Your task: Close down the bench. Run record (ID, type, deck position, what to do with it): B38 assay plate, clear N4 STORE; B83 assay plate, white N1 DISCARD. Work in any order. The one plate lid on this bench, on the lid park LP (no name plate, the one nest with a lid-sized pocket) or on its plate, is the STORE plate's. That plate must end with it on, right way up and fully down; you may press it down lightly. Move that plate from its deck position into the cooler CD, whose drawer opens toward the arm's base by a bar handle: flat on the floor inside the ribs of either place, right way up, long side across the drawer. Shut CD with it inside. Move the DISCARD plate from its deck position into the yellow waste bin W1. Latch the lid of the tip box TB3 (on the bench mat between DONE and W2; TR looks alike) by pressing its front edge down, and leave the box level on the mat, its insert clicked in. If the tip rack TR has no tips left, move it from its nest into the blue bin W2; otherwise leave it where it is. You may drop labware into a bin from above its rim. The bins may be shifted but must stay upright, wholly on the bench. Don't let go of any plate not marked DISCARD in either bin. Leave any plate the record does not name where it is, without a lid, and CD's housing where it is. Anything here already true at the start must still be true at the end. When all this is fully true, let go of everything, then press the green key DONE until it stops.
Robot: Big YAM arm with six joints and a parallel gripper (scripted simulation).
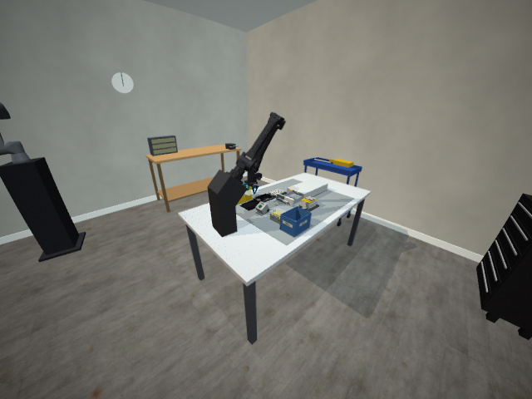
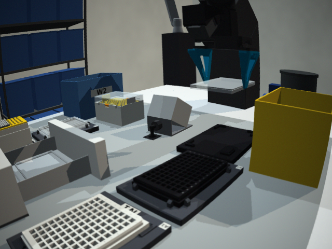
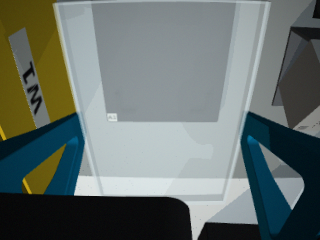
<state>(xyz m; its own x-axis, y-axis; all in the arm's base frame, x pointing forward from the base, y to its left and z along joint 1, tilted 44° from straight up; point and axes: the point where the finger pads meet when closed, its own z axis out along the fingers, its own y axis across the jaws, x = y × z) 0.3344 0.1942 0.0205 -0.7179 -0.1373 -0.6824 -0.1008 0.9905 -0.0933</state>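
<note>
My gripper is now 220 mm short of the clear plate, 340 mm to the left of it and 110 mm above it. From my hand the other things lie so: grey done key housing (160 mm to the right, 80 mm below); then clear plate lid (right at my hand); then black lid park (120 mm below).
</note>
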